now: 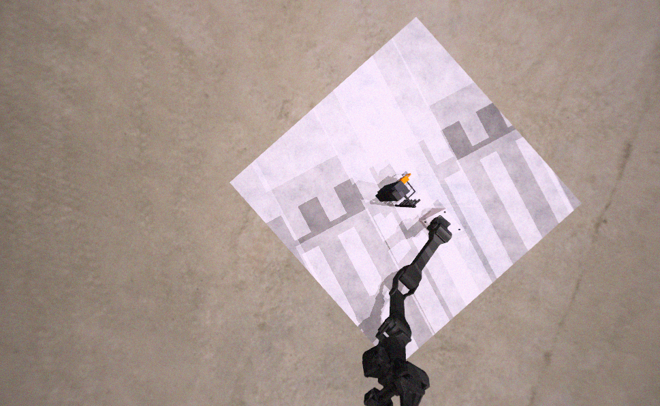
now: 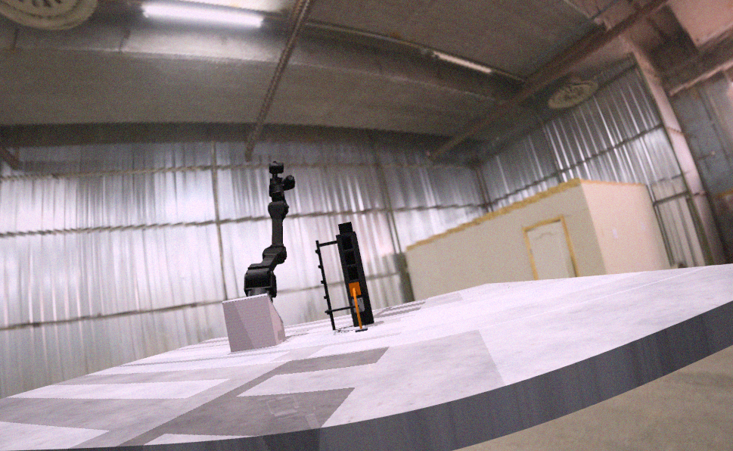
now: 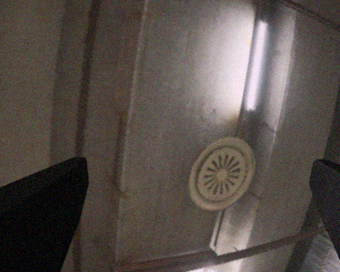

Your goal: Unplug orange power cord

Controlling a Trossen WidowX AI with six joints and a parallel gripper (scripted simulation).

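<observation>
The plug is 600 mm below my gripper tip, 550 mm to the right of it and 220 mm ahead of it.
</observation>
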